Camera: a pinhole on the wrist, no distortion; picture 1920 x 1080 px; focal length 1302.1 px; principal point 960.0 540.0 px. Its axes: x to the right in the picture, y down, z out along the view. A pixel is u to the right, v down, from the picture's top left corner.
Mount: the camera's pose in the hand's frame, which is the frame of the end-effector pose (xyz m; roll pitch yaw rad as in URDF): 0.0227 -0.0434 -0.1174 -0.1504 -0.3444 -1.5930
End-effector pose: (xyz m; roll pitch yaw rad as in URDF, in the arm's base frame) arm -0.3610 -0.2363 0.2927 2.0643 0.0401 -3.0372
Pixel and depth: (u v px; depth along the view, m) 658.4 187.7 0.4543
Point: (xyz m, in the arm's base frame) -0.3752 0.1188 0.3466
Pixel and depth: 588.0 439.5 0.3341
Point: -0.4379 -0.0227 0.3522
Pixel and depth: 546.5 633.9 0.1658
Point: -0.4286 -0.1993 0.3348
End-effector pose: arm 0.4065 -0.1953 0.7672 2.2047 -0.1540 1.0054
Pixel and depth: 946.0 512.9 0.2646
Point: 0.5519 -0.2117 0.7384
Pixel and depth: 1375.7 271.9 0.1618
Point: 0.4386 -0.1879 0.7082
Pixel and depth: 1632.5 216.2 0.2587
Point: 0.5001 -0.2275 0.5999
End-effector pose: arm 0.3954 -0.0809 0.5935 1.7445 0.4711 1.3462
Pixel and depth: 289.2 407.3 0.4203
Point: 0.6814 0.0224 0.8039
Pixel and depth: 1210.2 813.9 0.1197
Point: 0.3995 -0.0340 0.5399
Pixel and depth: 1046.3 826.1 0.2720
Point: 0.5525 -0.0026 0.5387
